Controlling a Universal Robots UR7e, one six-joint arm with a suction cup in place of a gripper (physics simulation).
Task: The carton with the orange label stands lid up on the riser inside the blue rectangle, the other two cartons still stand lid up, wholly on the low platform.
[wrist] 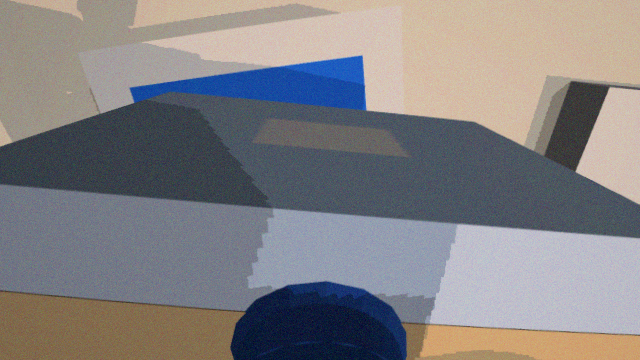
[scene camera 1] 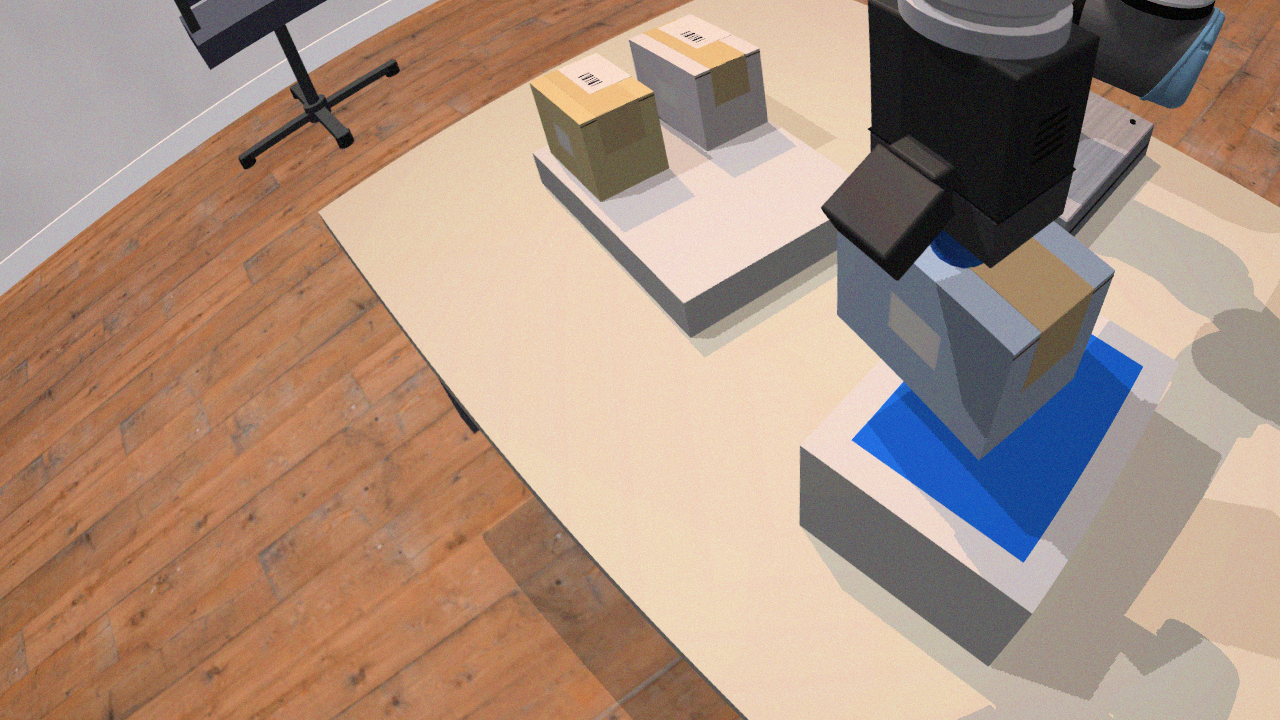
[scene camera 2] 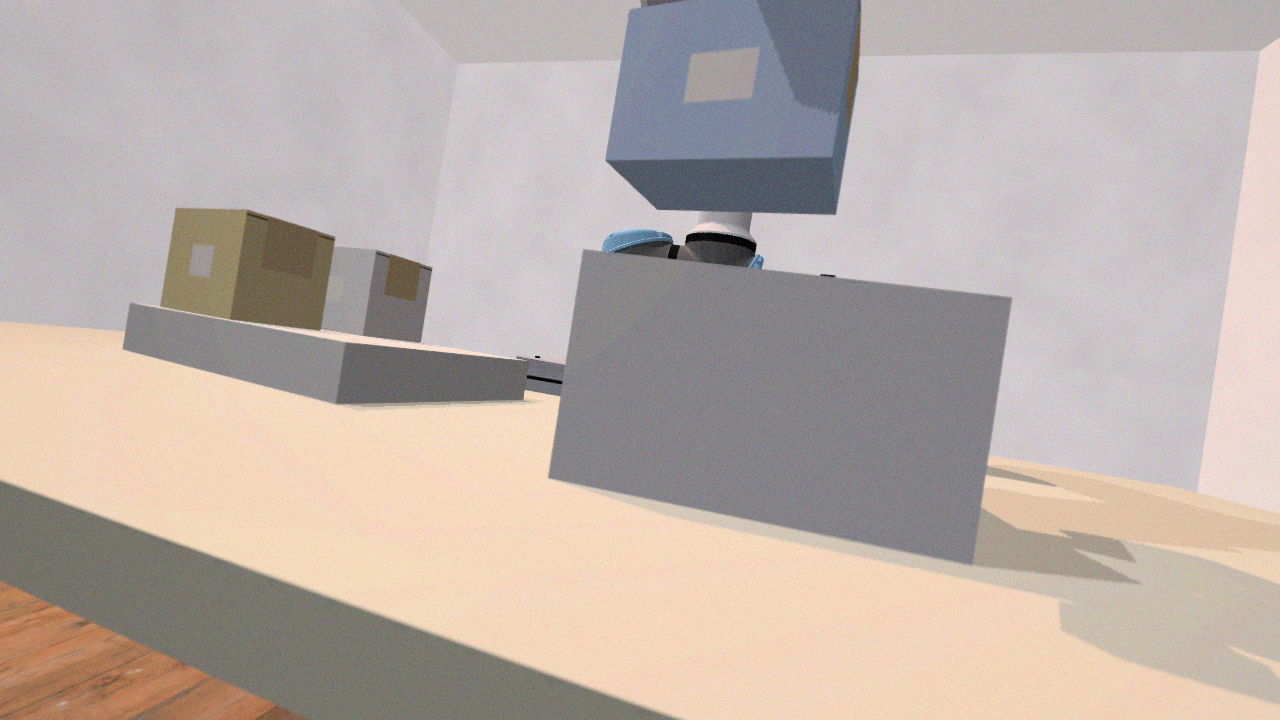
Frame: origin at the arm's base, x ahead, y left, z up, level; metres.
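Seen in the pictures: end effector, tool point: [wrist: 319, 306] [scene camera 1: 959, 260] [scene camera 2: 742, 49].
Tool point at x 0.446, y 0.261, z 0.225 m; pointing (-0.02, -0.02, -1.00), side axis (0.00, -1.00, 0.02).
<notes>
A point is followed by its place in that frame.
My suction gripper [scene camera 1: 955, 252] [wrist: 320, 325] is on the lid of a blue-grey carton [scene camera 1: 971, 376] @[x 0.478, y 0.306, z 0.196 m] [scene camera 2: 725, 129] @[x 0.477, y 0.267, z 0.157 m] [wrist: 325, 185] @[x 0.478, y 0.262, z 0.226 m] and holds it lid up. The gripper hides part of the lid, and no orange label shows. The carton hangs above the riser [scene camera 1: 895, 528] @[x 0.509, y 0.301, z 0.053 m] [scene camera 2: 778, 402] @[x 0.505, y 0.322, z 0.008 m] [wrist: 384, 75] @[x 0.487, y 0.220, z 0.070 m], with a gap between them in scene camera 2. It partly covers the blue rectangle [scene camera 1: 1002, 510] @[x 0.452, y 0.345, z 0.071 m] [wrist: 320, 82] @[x 0.479, y 0.260, z 0.071 m] in scene camera 1 and the wrist view. A tan carton [scene camera 1: 626, 147] @[x 0.434, y -0.176, z 0.050 m] [scene camera 2: 277, 295] @[x 0.439, y -0.176, z 0.028 m] and a light grey carton [scene camera 1: 738, 120] @[x 0.296, y -0.173, z 0.020 m] [scene camera 2: 393, 317] @[x 0.304, y -0.173, z 0.026 m] stand lid up on the low platform [scene camera 1: 716, 246] @[x 0.425, y -0.041, z -0.002 m] [scene camera 2: 420, 380] @[x 0.412, y 0.000, z -0.030 m] [wrist: 615, 145] @[x 0.437, y -0.030, z -0.002 m].
The table [scene camera 1: 554, 385] @[x 0.618, y -0.033, z -0.050 m] [scene camera 2: 313, 492] @[x 0.620, y 0.174, z -0.050 m] bears the riser and the platform. The arm's base plate [scene camera 1: 1105, 156] @[x -0.034, y 0.121, z -0.002 m] lies behind the held carton in scene camera 1. A dark stand [scene camera 1: 301, 67] is on the wooden floor [scene camera 1: 223, 402] beyond the table edge.
</notes>
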